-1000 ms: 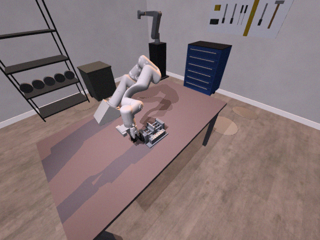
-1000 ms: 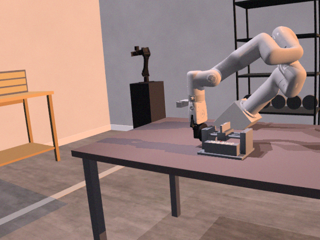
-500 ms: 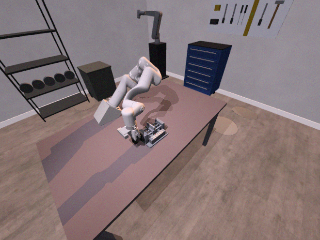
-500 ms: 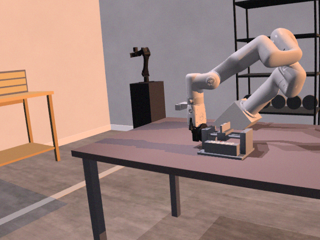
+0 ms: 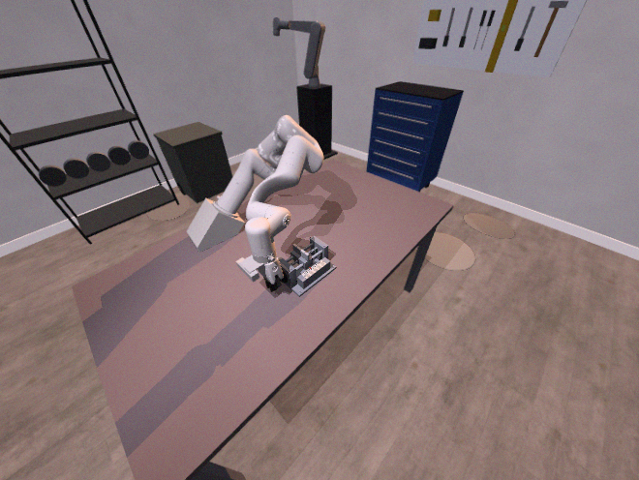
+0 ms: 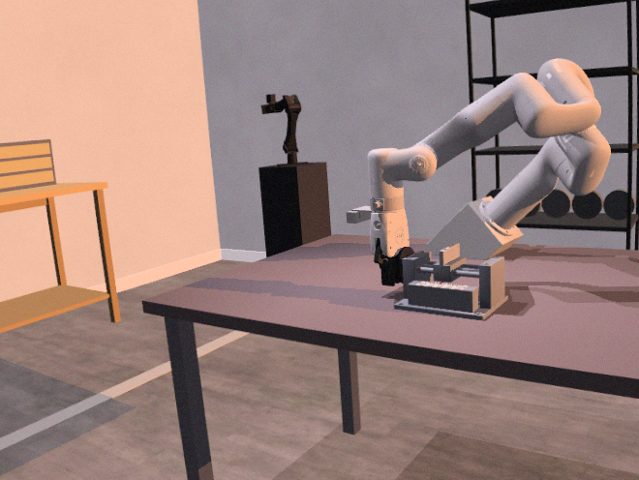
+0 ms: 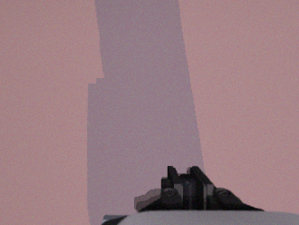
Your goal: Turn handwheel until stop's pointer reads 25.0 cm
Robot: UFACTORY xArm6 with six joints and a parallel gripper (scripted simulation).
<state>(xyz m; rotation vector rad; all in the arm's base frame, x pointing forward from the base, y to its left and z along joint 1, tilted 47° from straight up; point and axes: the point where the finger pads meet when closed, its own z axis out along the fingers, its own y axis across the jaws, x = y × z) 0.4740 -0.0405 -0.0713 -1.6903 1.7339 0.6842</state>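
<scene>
Now: the sliding stop block 1 cm ahead of my hand, 15 cm to the left of it and 4 cm above it. The rest, counted from my hand: black handwheel (2 cm to the left, 1 cm above).
</scene>
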